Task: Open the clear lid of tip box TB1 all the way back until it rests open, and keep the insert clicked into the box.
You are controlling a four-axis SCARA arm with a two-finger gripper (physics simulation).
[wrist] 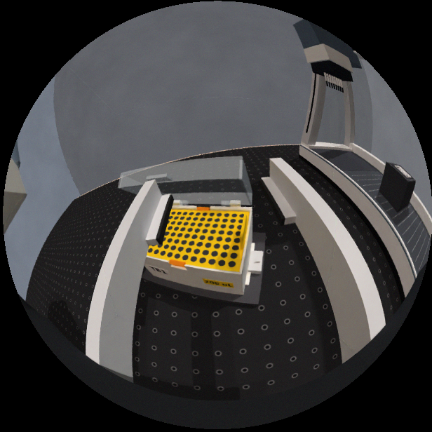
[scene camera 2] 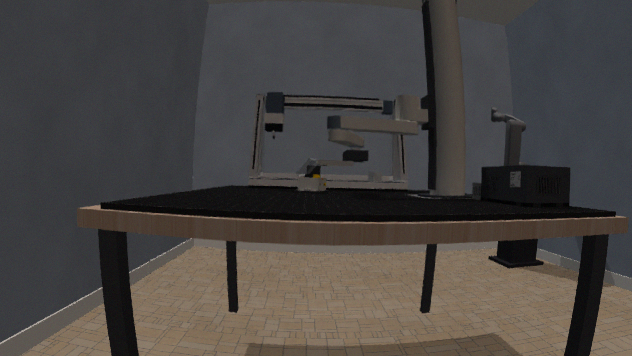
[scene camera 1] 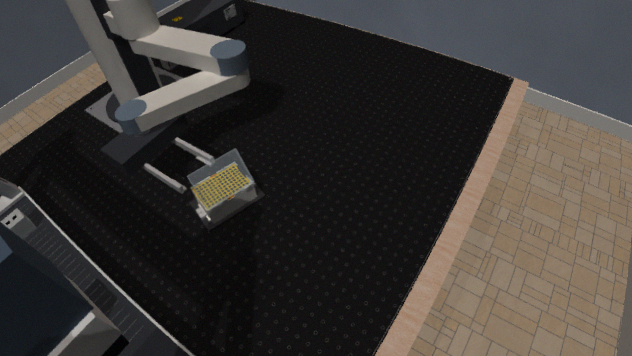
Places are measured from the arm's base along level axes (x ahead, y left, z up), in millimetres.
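Pixels of known places: gripper, between the fingertips: point(scene camera 2: 316, 162) point(scene camera 1: 197, 174).
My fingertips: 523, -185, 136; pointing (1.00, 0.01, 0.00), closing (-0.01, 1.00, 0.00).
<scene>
Ahead of a thing's pixels: the offset from my fingertips to its top centre, as dx, dy, dz.
Tip box TB1 {+15, +35, -57} point(scene camera 1: 231, 208) point(scene camera 2: 310, 184) point(wrist: 196, 280) stands on a dark plate. Its yellow insert {+15, +35, -49} point(scene camera 1: 221, 187) point(scene camera 2: 316, 176) point(wrist: 205, 238) sits level in the box, with orange clips at the front and back edges. The clear lid {+34, +30, +16} point(scene camera 1: 231, 159) point(scene camera 2: 305, 165) point(wrist: 200, 176) is raised and tilted on the hinge side, off the insert. My gripper point(scene camera 1: 195, 174) point(wrist: 213, 178) is shut at its narrowest; its two long fingers still stand apart with nothing between them. In the wrist view the left fingertip overlaps the insert's left edge; contact with the lid cannot be told.
A gantry machine point(scene camera 2: 332, 100) point(wrist: 311, 112) stands beside the mat, with a black block point(wrist: 396, 187) on its deck. A dark equipment box point(scene camera 1: 202, 24) point(scene camera 2: 526, 185) stands near my arm's column point(scene camera 2: 449, 100). A white block point(wrist: 256, 262) sits beside the tip box.
</scene>
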